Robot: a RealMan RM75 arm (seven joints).
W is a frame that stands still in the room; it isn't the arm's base.
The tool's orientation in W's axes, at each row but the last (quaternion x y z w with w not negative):
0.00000 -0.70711 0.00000 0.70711
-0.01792 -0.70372 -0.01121 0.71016
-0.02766 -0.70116 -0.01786 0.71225
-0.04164 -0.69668 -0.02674 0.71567
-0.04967 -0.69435 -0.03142 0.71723
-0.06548 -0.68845 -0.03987 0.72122
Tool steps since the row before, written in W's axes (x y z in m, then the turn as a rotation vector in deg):
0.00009 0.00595 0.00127 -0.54 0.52 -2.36
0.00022 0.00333 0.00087 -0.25 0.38 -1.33
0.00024 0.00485 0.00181 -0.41 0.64 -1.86
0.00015 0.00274 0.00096 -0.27 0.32 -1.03
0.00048 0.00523 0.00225 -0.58 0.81 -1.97
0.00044 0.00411 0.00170 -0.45 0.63 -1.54
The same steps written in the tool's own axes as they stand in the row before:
0.00127 0.00595 -0.00009 -2.36 0.52 0.54
0.00090 0.00333 -0.00007 -1.33 0.38 0.25
0.00188 0.00483 0.00010 -1.86 0.64 0.42
0.00102 0.00272 0.00014 -1.03 0.32 0.27
0.00239 0.00519 0.00019 -1.97 0.79 0.61
0.00185 0.00406 0.00025 -1.54 0.62 0.47

